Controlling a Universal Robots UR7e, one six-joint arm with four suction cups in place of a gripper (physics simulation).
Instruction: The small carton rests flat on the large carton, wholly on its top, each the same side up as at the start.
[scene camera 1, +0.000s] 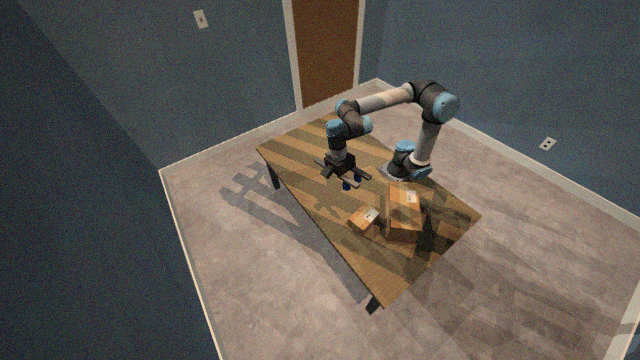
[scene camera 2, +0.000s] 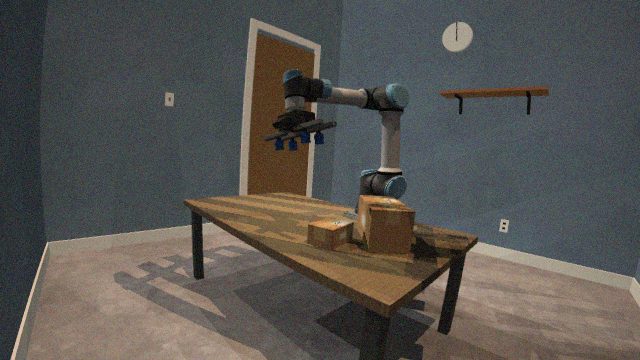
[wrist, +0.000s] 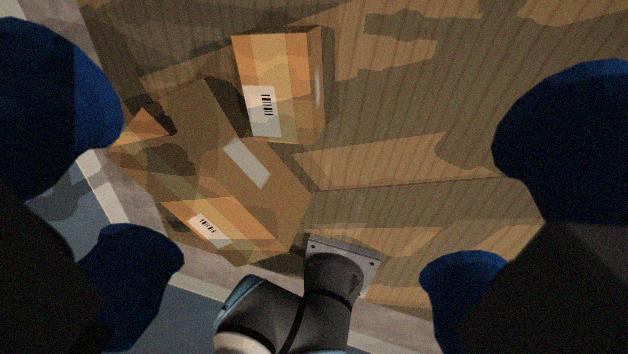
Observation:
My suction head (wrist: 557, 139) holds nothing. On the table rest a large carton (scene camera 2: 385, 224) and a small carton (scene camera 2: 330, 233).
The large carton is seen too in scene camera 1 (scene camera 1: 403, 224) and in the wrist view (wrist: 192, 150). The small carton also shows in the wrist view (wrist: 281, 71).

